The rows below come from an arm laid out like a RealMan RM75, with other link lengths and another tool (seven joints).
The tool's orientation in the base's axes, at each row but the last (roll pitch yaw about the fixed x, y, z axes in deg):
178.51, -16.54, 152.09
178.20, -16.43, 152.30
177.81, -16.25, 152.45
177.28, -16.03, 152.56
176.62, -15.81, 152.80
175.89, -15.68, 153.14
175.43, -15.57, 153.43
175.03, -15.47, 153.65
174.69, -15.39, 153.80
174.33, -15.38, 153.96
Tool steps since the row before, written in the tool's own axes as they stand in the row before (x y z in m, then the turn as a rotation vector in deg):
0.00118, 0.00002, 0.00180, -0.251, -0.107, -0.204
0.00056, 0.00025, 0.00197, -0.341, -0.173, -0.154
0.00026, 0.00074, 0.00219, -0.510, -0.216, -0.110
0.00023, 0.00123, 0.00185, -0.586, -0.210, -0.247
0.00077, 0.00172, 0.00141, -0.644, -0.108, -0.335
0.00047, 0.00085, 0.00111, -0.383, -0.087, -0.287
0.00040, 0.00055, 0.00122, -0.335, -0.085, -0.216
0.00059, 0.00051, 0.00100, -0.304, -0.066, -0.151
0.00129, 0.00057, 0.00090, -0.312, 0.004, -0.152
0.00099, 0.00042, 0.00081, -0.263, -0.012, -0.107
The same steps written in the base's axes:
-0.00142, 0.00083, -0.00139, 0.211, -0.239, 0.121
-0.00082, 0.00078, -0.00172, 0.244, -0.329, 0.046
-0.00038, 0.00112, -0.00200, 0.358, -0.435, -0.045
-0.00003, 0.00150, -0.00166, 0.456, -0.486, 0.066
-0.00015, 0.00210, -0.00105, 0.572, -0.438, 0.140
-0.00024, 0.00116, -0.00088, 0.348, -0.297, 0.166
-0.00034, 0.00089, -0.00102, 0.293, -0.261, 0.111
-0.00047, 0.00090, -0.00076, 0.262, -0.218, 0.058
-0.00103, 0.00123, -0.00047, 0.302, -0.160, 0.063
-0.00082, 0.00096, -0.00047, 0.243, -0.144, 0.032

